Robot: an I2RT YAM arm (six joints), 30 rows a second.
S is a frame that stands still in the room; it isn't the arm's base.
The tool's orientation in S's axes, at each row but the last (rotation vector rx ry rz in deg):
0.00, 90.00, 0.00
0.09, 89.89, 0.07
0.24, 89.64, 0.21
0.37, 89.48, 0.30
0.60, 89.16, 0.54
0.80, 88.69, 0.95
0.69, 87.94, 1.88
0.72, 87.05, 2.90
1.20, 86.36, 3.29
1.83, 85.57, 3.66
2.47, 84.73, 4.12
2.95, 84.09, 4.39
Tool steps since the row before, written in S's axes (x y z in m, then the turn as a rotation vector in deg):
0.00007, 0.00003, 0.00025, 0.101, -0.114, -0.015
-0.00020, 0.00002, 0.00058, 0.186, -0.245, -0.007
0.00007, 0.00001, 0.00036, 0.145, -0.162, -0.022
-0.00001, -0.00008, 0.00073, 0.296, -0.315, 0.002
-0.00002, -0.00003, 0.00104, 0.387, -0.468, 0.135
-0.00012, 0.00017, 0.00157, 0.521, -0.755, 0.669
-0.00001, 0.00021, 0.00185, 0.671, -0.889, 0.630
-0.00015, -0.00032, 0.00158, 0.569, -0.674, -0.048
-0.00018, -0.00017, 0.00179, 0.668, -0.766, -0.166
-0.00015, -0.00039, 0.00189, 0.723, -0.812, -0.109
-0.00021, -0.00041, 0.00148, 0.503, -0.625, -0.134
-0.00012, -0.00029, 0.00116, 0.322, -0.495, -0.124
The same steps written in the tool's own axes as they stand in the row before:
-0.00025, 0.00003, 0.00007, 0.015, -0.114, 0.101
-0.00058, 0.00002, -0.00020, 0.007, -0.245, 0.186
-0.00036, 0.00001, 0.00007, 0.022, -0.162, 0.145
-0.00073, -0.00007, 0.00000, -0.002, -0.315, 0.296
-0.00104, -0.00002, 0.00000, -0.135, -0.466, 0.389
-0.00157, 0.00020, -0.00008, -0.672, -0.743, 0.535
-0.00184, 0.00026, 0.00006, -0.631, -0.880, 0.682
-0.00160, -0.00025, -0.00008, 0.049, -0.690, 0.550
-0.00180, -0.00008, -0.00007, 0.168, -0.790, 0.639
-0.00192, -0.00027, -0.00001, 0.113, -0.833, 0.698
-0.00152, -0.00030, -0.00008, 0.132, -0.644, 0.479
-0.00119, -0.00019, 0.00000, 0.114, -0.510, 0.302

